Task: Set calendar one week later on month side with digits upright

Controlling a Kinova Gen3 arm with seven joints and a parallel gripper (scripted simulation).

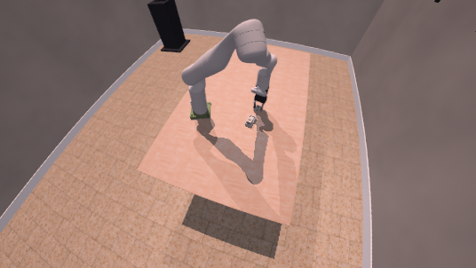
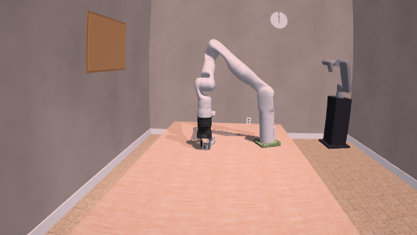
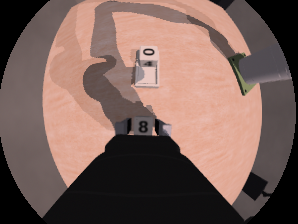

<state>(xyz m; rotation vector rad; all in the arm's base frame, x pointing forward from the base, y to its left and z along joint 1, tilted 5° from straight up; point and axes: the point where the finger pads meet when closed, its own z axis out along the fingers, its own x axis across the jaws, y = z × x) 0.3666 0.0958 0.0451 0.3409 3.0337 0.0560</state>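
Right now the tray is 30 mm behind my hand, 100 mm to the right of it and 20 mm below it.
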